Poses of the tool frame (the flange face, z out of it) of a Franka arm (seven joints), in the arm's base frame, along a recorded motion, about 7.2 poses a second.
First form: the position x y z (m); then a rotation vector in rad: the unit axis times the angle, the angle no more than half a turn.
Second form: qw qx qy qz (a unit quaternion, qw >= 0); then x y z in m. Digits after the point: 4 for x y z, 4 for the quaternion.
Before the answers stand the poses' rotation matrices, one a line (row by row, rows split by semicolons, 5 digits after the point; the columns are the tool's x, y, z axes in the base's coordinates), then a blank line. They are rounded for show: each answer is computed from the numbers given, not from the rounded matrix.
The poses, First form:
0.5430 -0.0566 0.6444 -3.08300 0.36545 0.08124
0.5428 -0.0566 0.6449 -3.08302 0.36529 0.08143
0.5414 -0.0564 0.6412 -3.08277 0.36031 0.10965
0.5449 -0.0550 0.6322 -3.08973 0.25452 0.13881
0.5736 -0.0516 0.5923 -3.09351 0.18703 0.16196
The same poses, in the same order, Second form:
0.97095 -0.23449 -0.04769; -0.23261 -0.97167 0.04183; -0.05615 -0.02952 -0.99799
0.97097 -0.23439 -0.04781; -0.23251 -0.97169 0.04184; -0.05627 -0.02950 -0.99798
0.97060 -0.23151 -0.06590; -0.22898 -0.97244 0.04382; -0.07423 -0.02744 -0.99686
0.98255 -0.16497 -0.08590; -0.16154 -0.98582 0.04545; -0.09218 -0.03078 -0.99527
0.98729 -0.12210 -0.10170; -0.11811 -0.99201 0.04436; -0.10631 -0.03179 -0.99383

0.0180 -0.9925 0.1177 0.0262 0.5430 -0.0566 0.6444
0.0180 -0.9926 0.1176 0.0262 0.5428 -0.0566 0.6449
0.0179 -0.9925 0.1160 0.0353 0.5414 -0.0564 0.6412
0.0191 -0.9954 0.0820 0.0447 0.5449 -0.0550 0.6322
0.0191 -0.9966 0.0603 0.0522 0.5736 -0.0516 0.5923

